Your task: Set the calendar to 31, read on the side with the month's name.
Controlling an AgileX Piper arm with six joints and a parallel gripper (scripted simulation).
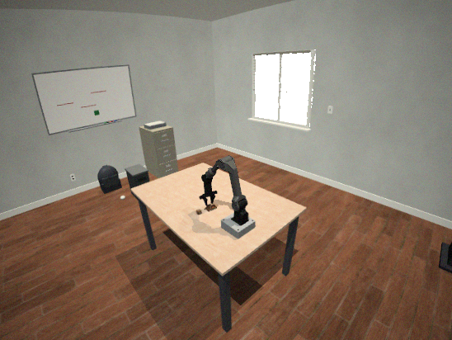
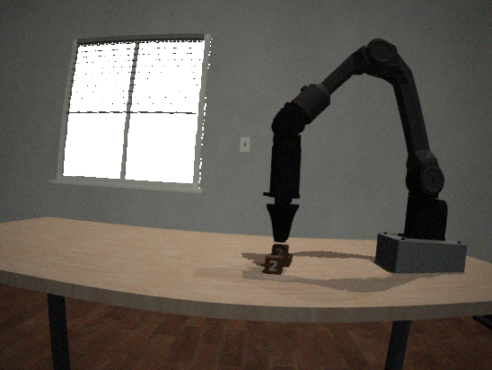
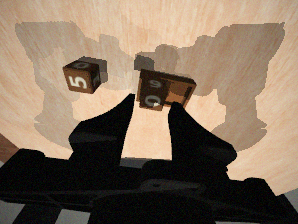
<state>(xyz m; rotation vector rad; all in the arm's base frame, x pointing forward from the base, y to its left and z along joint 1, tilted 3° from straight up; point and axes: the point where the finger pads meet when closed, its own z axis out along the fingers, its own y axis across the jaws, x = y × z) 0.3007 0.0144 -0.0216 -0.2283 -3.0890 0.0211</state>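
My hand is 2 cm to the left of the brown tray and 4 cm above it.
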